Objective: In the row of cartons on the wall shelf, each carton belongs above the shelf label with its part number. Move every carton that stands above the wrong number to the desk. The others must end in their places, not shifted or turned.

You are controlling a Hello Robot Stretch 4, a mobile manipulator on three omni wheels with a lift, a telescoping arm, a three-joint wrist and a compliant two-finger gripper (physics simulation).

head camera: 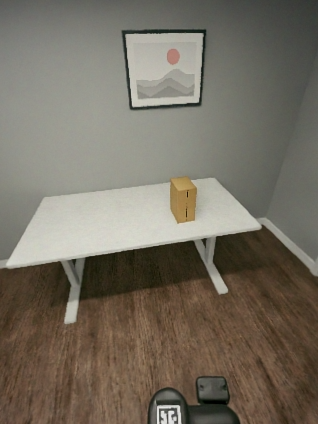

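Frame: origin at the robot's base, x right, y back, z down, level; millimetres.
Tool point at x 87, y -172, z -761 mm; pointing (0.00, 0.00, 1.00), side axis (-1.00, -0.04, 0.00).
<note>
A point is followed by its place in that frame.
A tan carton (183,201) @[y -1181, x 152, z -861 mm] stands upright on the right part of the white desk (100,220) @[y -1251, x -414, z -693 mm], with narrow dark marks on its front face. The black wrist of my arm shows at the bottom edge of the head camera view, well in front of the desk and apart from the carton. The gripper's fingers do not show. The wall shelf, its labels and the other cartons of the row do not show in this view.
The desk stands near the grey wall on two light legs. A framed mountain picture (165,69) @[y -1799, x 84, z -1550 mm] hangs on the wall above it. A side wall with a white baseboard (290,244) @[y -1600, x 1329, z -30 mm] is at the right. The floor (115,350) @[y -719, x -343, z 27 mm] is dark wood.
</note>
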